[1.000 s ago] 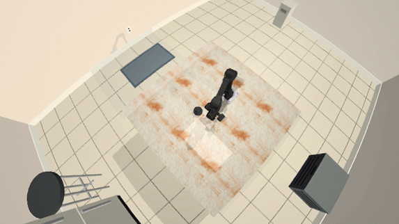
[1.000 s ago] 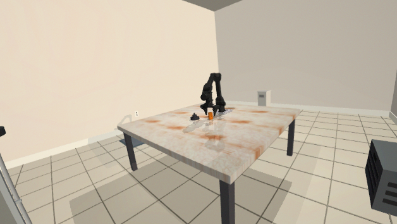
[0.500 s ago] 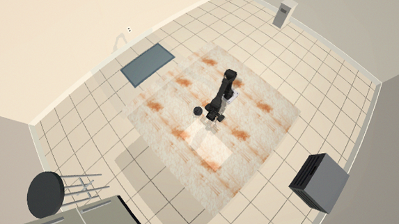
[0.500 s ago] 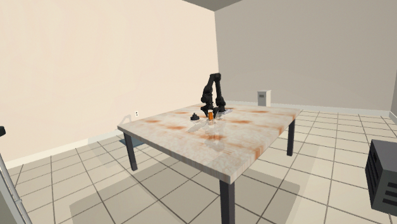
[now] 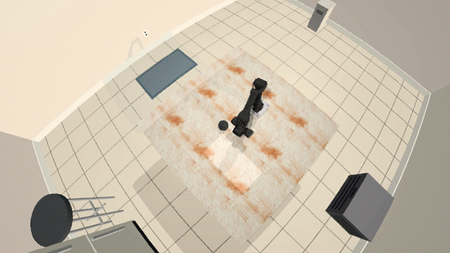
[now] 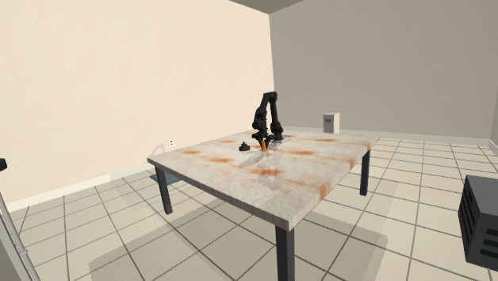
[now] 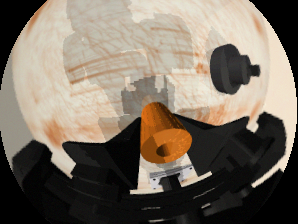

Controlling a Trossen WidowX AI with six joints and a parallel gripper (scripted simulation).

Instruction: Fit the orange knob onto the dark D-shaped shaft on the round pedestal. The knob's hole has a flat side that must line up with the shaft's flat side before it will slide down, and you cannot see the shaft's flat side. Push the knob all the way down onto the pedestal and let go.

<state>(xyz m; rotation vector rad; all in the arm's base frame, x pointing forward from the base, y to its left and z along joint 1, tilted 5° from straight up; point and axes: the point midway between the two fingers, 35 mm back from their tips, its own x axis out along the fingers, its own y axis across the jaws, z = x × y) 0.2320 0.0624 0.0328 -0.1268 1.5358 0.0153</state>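
Now: gripper tip 13 cm to the left of the dark round pedestal, 8 cm short of it and 2 cm below it. From my gripper tip the other things lie so: orange knob (2 cm above).
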